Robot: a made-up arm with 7 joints. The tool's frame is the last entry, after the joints.
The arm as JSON. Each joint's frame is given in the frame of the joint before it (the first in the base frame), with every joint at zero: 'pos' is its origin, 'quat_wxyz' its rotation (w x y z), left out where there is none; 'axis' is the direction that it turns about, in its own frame. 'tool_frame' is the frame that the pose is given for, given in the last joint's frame.
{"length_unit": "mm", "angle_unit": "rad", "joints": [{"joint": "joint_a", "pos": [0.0, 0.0, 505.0], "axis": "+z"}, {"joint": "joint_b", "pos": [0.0, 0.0, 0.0], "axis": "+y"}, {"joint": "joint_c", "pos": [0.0, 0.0, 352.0], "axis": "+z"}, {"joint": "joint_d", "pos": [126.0, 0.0, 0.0], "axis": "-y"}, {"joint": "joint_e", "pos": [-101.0, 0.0, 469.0], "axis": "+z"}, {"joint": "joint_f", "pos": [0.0, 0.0, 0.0], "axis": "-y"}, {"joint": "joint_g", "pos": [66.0, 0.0, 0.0], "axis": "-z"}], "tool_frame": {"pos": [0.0, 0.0, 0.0], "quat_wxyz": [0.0, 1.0, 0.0, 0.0]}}
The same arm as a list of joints. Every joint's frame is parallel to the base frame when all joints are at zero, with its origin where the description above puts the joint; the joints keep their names.
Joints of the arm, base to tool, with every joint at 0 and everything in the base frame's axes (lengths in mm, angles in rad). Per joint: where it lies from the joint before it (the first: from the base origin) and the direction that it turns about. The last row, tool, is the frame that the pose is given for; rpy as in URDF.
joint_a: axis 0 0 1 origin 0 0 505
joint_b: axis 0 1 0 origin 0 0 0
joint_c: axis 0 0 1 origin 0 0 352
joint_d: axis 0 -1 0 origin 126 0 0
joint_e: axis 0 0 1 origin -101 0 469
joint_f: axis 0 -1 0 origin 0 0 0
joint_g: axis 0 0 -1 origin 66 0 0
tool: origin 0 0 0 rpy 3.1416 0 0

